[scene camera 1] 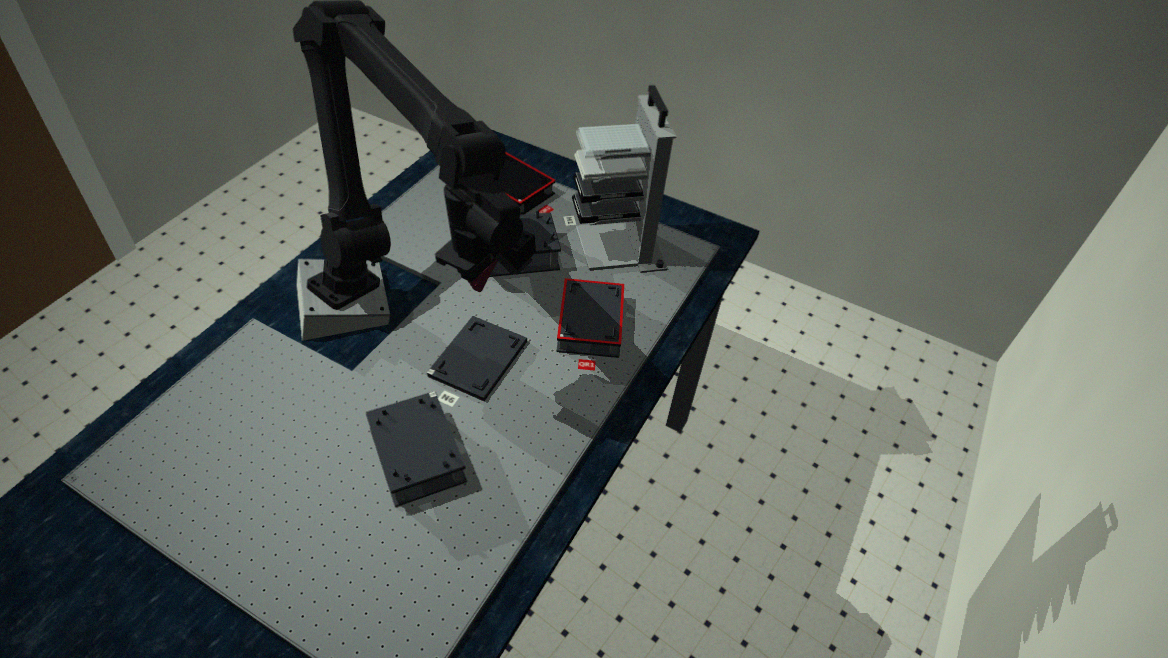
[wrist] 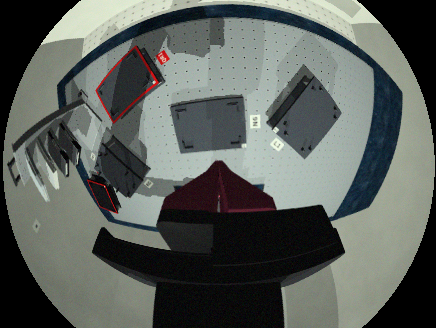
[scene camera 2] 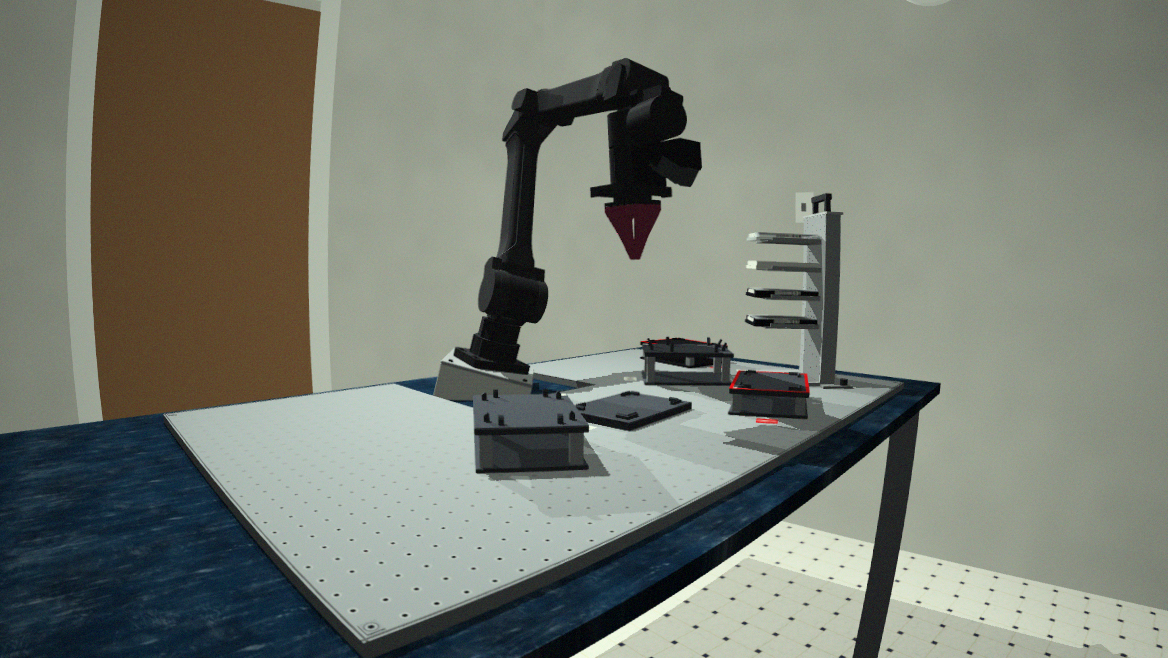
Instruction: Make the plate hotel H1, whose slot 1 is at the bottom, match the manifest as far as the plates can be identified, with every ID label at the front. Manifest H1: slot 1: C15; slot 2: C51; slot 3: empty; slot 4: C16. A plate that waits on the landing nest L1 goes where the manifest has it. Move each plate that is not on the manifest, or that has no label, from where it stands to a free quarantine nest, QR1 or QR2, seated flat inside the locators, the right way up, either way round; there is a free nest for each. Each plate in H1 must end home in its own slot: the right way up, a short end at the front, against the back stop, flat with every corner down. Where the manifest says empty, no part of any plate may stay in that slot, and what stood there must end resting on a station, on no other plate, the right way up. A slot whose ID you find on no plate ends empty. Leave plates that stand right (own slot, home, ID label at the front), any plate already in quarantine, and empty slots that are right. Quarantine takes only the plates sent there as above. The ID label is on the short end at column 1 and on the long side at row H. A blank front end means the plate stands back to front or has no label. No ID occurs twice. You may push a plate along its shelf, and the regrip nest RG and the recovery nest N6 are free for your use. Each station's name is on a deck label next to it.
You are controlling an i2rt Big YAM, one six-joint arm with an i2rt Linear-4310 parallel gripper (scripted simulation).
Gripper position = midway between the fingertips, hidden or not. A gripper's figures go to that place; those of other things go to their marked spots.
Labels:
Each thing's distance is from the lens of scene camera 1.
my gripper [scene camera 1: 477, 290]: 1.21 m
white plate [scene camera 1: 595, 141]: 1.45 m
white plate [scene camera 1: 590, 169]: 1.46 m
quarantine nest QR1 [scene camera 1: 591, 310]: 1.44 m

